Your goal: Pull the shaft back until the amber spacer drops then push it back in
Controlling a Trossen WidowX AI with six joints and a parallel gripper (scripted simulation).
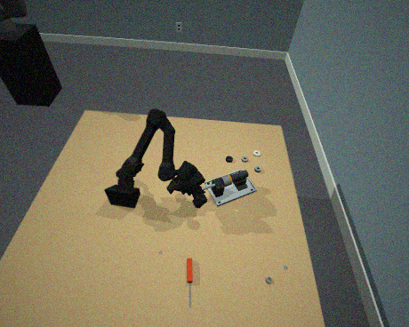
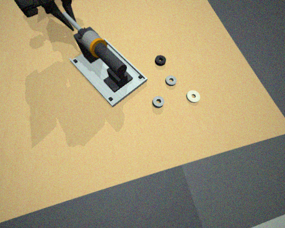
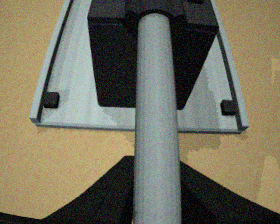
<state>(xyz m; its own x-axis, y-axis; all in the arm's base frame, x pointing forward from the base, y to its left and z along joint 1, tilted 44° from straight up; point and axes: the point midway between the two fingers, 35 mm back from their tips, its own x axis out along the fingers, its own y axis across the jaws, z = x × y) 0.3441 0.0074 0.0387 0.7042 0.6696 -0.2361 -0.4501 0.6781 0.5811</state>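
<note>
Now: gripper tip 40 mm short of the grey shaft, 20 mm to the right of it and 20 mm below it. Round my gripper tip: amber spacer: 120 mm ahead, 60 mm to the left, 20 mm above.
</note>
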